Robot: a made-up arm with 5 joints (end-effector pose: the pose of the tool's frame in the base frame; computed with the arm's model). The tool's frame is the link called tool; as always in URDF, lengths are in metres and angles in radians. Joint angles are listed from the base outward.
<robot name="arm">
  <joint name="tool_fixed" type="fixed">
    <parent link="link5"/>
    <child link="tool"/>
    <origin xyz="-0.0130 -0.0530 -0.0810" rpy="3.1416 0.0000 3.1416"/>
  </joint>
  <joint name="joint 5" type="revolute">
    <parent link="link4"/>
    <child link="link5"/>
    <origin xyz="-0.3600 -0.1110 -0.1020" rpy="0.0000 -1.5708 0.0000"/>
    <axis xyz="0 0 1"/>
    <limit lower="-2.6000" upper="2.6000" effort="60" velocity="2.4"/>
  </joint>
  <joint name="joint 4" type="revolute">
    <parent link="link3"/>
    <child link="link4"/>
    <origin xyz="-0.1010 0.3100 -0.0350" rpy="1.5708 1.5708 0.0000"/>
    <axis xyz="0 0 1"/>
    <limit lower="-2.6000" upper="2.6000" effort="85" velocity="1.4"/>
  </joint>
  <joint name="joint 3" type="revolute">
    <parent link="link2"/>
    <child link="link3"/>
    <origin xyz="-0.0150 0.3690 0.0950" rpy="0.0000 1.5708 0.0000"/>
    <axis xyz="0 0 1"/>
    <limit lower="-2.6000" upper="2.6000" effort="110" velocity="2.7"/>
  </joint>
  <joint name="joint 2" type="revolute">
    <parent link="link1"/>
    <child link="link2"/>
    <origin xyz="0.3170 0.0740 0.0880" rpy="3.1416 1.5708 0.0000"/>
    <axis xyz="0 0 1"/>
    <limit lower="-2.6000" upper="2.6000" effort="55" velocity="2.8"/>
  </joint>
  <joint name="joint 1" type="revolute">
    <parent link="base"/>
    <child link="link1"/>
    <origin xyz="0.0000 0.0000 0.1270" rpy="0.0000 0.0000 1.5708"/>
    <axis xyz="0 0 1"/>
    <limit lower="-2.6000" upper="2.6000" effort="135" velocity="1.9"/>
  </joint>
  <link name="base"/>
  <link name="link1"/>
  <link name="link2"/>
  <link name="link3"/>
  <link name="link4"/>
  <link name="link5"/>
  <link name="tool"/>
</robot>
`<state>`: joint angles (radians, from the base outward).
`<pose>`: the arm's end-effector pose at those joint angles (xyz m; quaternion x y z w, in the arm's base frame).
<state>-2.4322 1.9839 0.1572 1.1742 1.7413</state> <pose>0.1394 0.4251 0.7993 0.4600 0.5476 0.1809 0.6752</pose>
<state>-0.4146 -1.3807 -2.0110 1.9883 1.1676</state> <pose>0.5550 0.5010 -0.2021 0.0830 -0.3541 -0.0301 0.9310</pose>
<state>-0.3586 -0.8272 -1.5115 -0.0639 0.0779</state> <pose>0.3927 0.5229 -0.4187 0.3376 0.2678 0.4614 0.7755</pose>
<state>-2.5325 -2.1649 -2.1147 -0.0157 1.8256</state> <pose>0.7465 -0.2534 0.0450 0.8746 0.1431 -0.4157 0.2043</pose>
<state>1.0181 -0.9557 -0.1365 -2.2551 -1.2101</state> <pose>-0.1397 0.6748 -0.3644 0.8341 0.1723 0.1443 0.5037</pose>
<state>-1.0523 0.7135 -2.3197 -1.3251 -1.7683</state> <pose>0.3753 0.2684 0.1019 0.4095 0.0887 0.8871 0.1935</pose>
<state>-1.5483 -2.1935 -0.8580 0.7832 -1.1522</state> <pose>0.3081 0.6939 -0.5312 0.6992 -0.0314 0.3716 0.6100</pose>
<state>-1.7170 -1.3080 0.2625 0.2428 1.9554</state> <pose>-0.1146 0.1136 -0.4589 0.2458 -0.5862 0.7365 0.2314</pose>
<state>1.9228 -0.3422 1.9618 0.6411 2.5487</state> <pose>0.0619 -0.1779 0.1186 -0.0844 -0.4563 -0.8574 0.2225</pose>
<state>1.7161 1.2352 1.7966 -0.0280 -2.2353</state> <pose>0.1483 0.2044 0.2448 0.3498 -0.4753 0.7101 0.3839</pose>
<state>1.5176 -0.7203 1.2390 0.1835 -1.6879</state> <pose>0.2948 -0.0080 -0.1328 -0.2440 0.3576 0.7560 0.4909</pose>
